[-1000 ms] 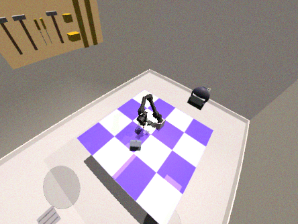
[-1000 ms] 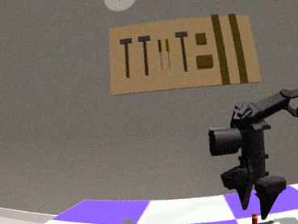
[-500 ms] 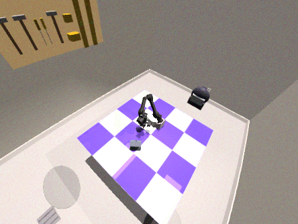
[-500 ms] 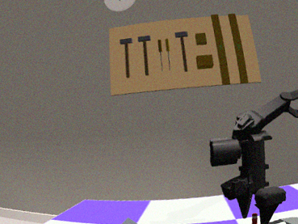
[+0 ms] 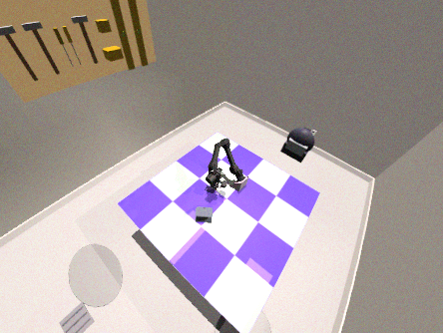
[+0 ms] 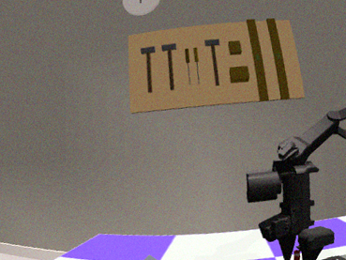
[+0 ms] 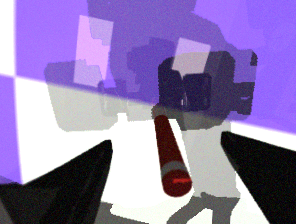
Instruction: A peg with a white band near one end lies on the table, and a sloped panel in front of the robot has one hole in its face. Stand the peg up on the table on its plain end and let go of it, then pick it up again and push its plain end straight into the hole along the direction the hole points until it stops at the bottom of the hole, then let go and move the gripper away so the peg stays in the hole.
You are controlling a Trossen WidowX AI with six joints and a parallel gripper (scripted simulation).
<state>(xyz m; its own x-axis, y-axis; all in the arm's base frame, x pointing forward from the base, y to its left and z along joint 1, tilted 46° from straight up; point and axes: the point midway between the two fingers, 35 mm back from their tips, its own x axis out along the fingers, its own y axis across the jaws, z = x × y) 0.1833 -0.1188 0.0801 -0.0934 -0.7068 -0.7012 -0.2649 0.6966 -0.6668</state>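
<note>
Now: gripper tip 250 mm short of the grey sloped panel, 80 mm to the right of it and 10 mm below it. Round my gripper tip: red peg 20 mm above.
</note>
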